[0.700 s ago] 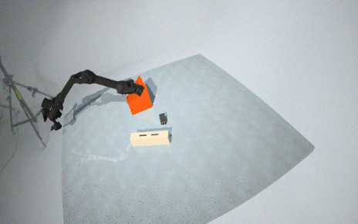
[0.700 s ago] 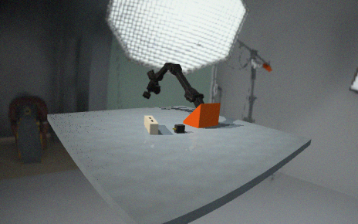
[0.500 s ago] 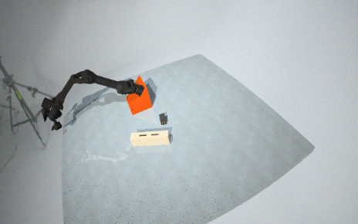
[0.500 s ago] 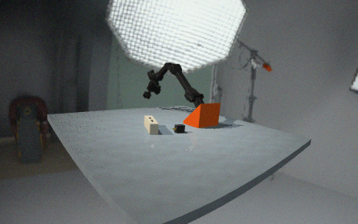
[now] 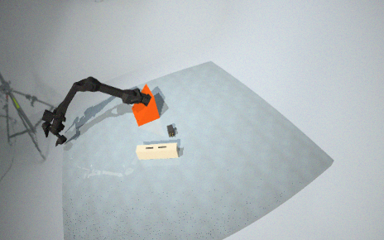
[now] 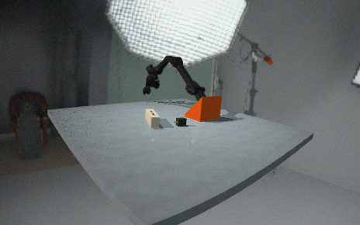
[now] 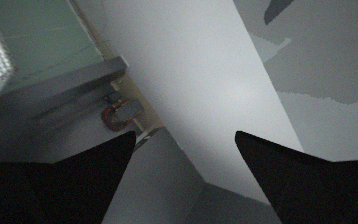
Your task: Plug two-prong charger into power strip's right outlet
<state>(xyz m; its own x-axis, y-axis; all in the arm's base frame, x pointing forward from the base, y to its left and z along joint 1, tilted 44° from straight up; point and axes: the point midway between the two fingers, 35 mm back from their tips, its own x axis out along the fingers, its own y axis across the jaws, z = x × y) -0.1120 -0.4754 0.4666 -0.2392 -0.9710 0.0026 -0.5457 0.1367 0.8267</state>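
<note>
My gripper tip is now 350 mm short of the dark two-prong charger, 710 mm to the right of it and 60 mm above it.
</note>
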